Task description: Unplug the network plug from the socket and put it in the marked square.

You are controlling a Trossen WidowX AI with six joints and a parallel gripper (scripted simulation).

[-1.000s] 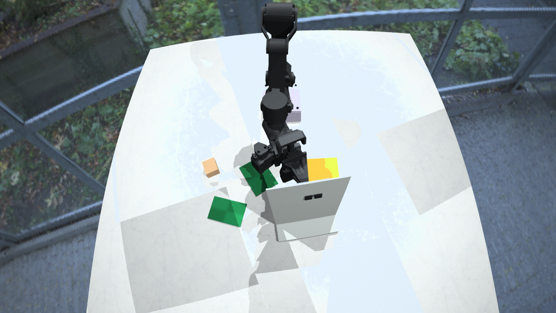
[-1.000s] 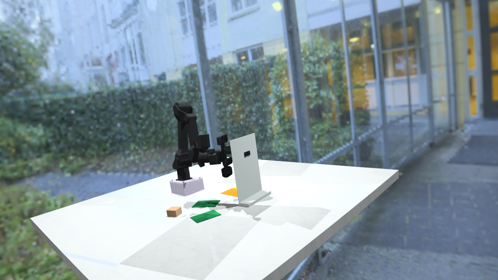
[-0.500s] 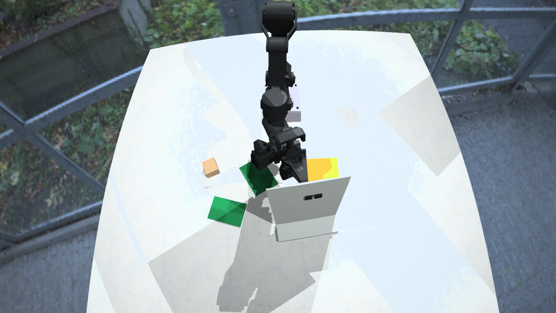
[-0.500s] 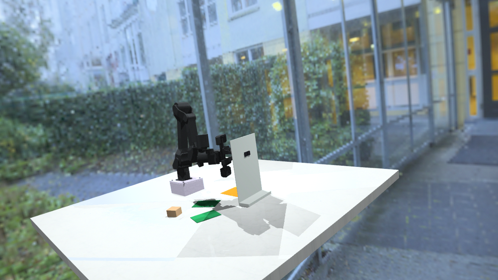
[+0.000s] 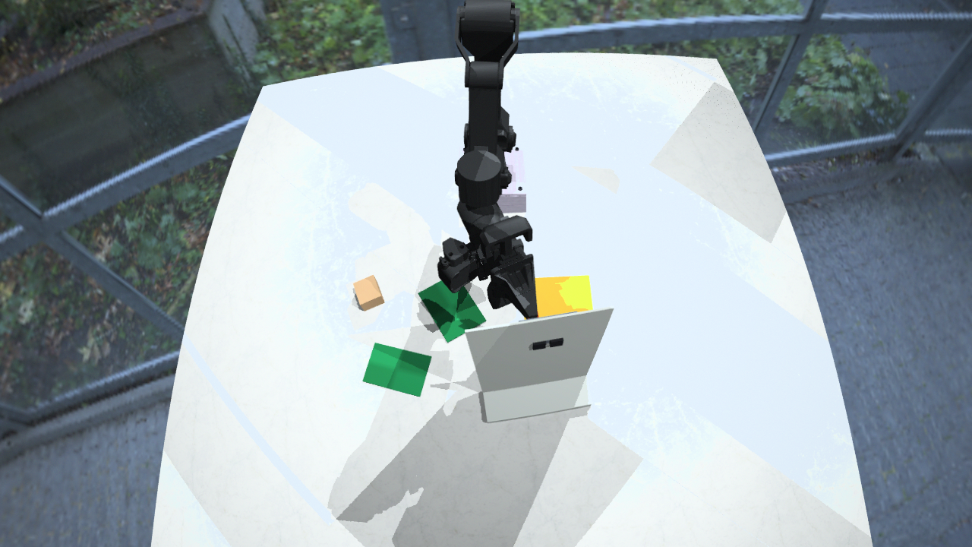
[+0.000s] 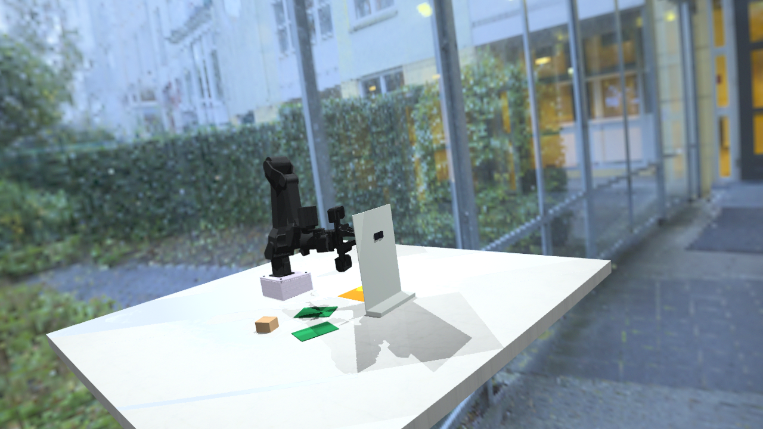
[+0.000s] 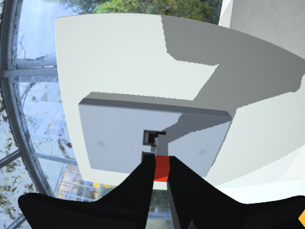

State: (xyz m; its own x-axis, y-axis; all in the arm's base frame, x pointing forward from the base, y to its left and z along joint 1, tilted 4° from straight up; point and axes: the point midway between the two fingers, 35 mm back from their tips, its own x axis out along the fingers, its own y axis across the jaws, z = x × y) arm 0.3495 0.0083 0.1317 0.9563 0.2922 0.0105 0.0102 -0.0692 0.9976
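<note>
Right now my gripper tip is 200 mm above the orange marked square, 100 mm past it and 60 mm to the right of it. Round my gripper tip: upright grey panel 70 mm below, 40 mm ahead, 10 mm to the left.
</note>
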